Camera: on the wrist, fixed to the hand. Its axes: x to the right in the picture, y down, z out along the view.
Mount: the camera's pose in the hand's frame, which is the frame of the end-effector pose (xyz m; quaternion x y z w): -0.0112 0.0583 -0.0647 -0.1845 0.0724 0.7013 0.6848
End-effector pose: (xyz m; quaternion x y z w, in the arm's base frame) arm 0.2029 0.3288 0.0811 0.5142 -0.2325 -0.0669 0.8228
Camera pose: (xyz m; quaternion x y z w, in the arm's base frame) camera 0.2147 0.4124 0.1052 0.0421 -0.4479 0.5256 0.7221
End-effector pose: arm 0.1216 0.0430 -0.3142 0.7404 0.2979 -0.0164 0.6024
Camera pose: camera 0.1176 0.0910 -0.2408 0.6059 -0.2686 0.5198 0.5390
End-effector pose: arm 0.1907 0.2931 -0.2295 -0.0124 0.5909 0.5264 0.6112
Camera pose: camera 0.1093 0.2708 -0.2054 0.2550 0.3605 0.8972 0.0043
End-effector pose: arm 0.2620 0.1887 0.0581 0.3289 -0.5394 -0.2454 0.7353
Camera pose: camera 0.3208 0.2495 0.0816 -0.2709 -0.5015 0.2719 0.7753
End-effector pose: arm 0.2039 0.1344 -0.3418 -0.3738 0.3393 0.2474 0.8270
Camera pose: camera 0.1337 0.1167 -0.3914 -0.1885 0.5087 0.7849 0.2993
